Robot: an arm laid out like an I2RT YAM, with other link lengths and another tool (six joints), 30 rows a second.
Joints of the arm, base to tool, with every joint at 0 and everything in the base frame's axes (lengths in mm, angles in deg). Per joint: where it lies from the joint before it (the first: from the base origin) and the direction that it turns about. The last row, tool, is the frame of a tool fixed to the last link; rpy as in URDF.
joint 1: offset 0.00 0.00 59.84 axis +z
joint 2: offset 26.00 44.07 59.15 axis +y
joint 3: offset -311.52 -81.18 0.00 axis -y
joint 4: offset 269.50 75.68 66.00 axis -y
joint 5: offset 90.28 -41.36 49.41 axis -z
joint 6: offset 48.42 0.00 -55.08 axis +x
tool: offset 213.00 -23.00 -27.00 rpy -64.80 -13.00 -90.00
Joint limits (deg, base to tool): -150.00..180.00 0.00..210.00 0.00..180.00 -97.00..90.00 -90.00..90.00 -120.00..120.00
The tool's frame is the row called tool.
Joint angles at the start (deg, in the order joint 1, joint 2, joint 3, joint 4, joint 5, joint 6): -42.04 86.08 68.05 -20.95 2.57 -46.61
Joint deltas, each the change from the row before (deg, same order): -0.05 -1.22 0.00 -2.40 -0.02 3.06; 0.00 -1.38 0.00 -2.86 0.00 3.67; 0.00 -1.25 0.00 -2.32 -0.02 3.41; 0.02 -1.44 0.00 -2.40 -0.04 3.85; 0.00 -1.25 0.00 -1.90 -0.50 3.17; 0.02 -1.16 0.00 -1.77 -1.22 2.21; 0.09 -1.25 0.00 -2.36 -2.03 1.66
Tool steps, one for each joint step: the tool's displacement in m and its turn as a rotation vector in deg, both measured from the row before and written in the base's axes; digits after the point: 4 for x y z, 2 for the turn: -0.0092 0.0080 -0.0015 2.46 -0.81 -1.98; -0.0108 0.0101 -0.0024 2.94 -0.88 -2.40; -0.0090 0.0088 -0.0010 2.50 -1.02 -2.27; -0.0094 0.0098 0.0000 2.63 -1.31 -2.58; -0.0061 0.0094 0.0005 2.30 -1.37 -1.84; -0.0029 0.0110 0.0004 2.18 -1.21 -0.66; -0.0020 0.0158 -0.0014 2.69 -0.92 0.33
